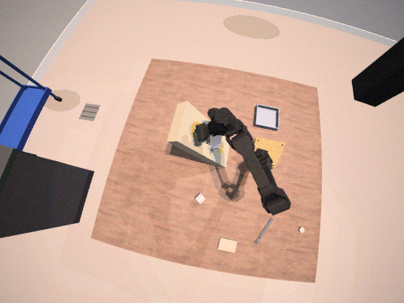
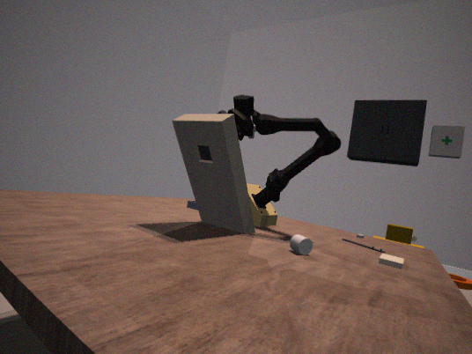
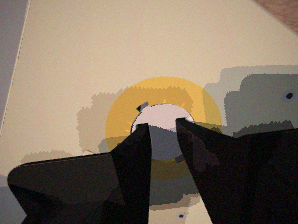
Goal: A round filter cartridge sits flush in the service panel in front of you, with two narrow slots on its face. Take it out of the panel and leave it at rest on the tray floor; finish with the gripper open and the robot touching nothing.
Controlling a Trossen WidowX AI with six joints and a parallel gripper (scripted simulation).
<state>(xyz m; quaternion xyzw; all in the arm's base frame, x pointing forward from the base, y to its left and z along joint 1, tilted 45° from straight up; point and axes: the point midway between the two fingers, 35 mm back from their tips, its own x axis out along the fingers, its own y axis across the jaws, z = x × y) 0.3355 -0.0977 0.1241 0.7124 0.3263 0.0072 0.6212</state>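
The round grey filter cartridge lies 10 mm ahead of my gripper tip and 10 mm below it. The rest, counted from my gripper tip: cream block (300 mm behind, 490 mm to the left, 250 mm below).
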